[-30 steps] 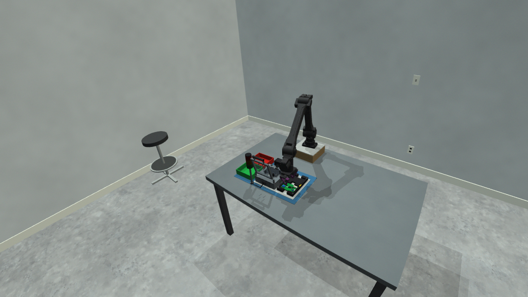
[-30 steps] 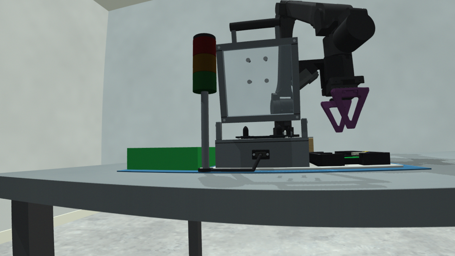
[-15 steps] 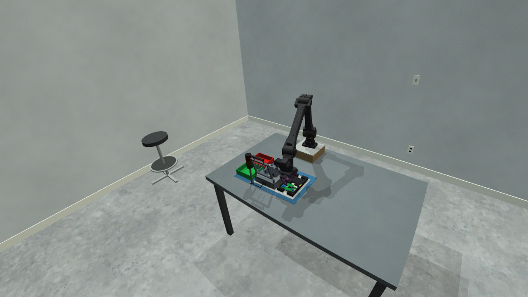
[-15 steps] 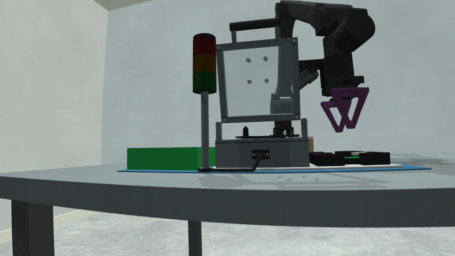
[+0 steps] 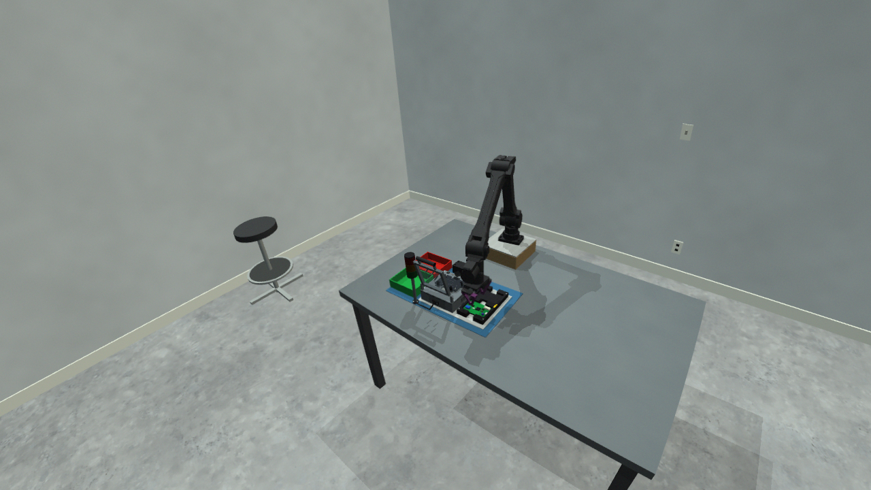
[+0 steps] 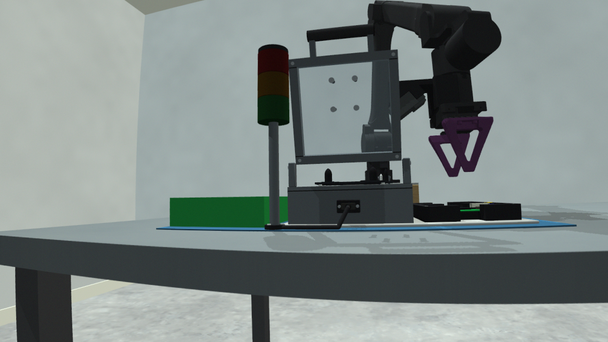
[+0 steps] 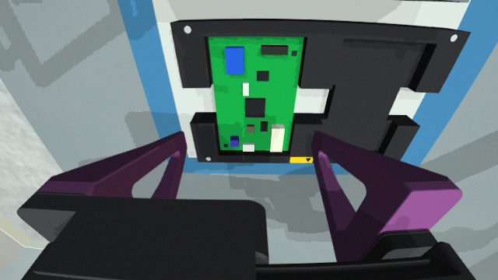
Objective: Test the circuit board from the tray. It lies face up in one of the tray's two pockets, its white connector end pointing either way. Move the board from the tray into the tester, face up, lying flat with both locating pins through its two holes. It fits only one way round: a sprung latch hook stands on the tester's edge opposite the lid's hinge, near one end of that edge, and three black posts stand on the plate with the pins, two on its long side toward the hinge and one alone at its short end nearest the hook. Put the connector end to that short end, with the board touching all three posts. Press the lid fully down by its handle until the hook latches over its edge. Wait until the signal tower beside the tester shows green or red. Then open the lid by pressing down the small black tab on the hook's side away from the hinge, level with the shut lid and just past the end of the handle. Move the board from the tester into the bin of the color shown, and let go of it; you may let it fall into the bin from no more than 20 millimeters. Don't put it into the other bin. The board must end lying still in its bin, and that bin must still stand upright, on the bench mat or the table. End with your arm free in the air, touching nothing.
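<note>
The green circuit board is 6 cm below my hand. Round my hand: black tester plate 6 cm behind, 16 cm to the right, 1 cm below; then black latch hook 12 cm behind, 10 cm to the right, 1 cm above; then clear lid 6 cm ahead, 18 cm to the right, 10 cm above.
</note>
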